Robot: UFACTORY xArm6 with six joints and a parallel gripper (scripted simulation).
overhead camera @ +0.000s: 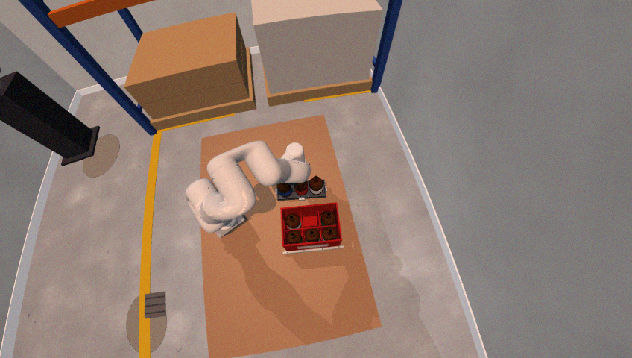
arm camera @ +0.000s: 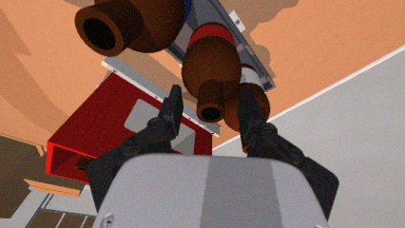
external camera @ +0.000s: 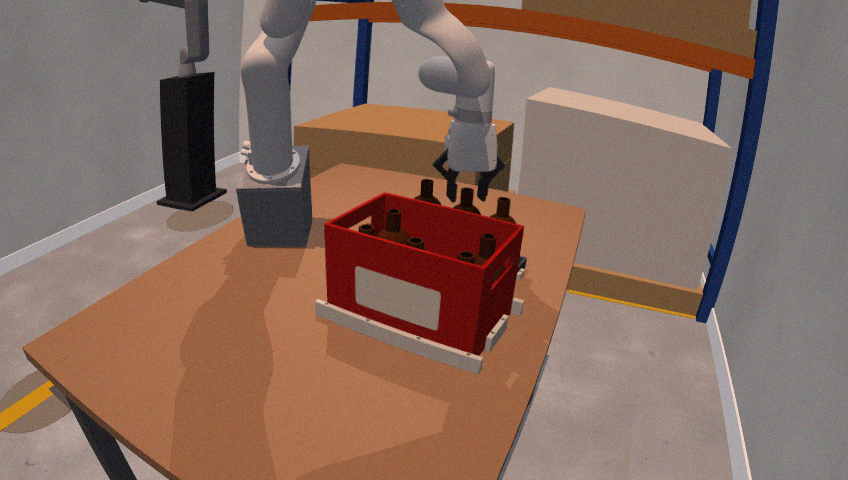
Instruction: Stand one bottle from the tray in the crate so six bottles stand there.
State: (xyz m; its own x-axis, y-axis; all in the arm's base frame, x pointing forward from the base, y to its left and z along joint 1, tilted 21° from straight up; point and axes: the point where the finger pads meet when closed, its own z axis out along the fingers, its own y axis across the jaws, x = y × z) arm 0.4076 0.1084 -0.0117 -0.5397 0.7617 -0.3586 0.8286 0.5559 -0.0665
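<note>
The grey tray is 140 mm below my hand. The rest, counted from my hand: red crate 10 mm behind, 250 mm to the right, 70 mm below.
</note>
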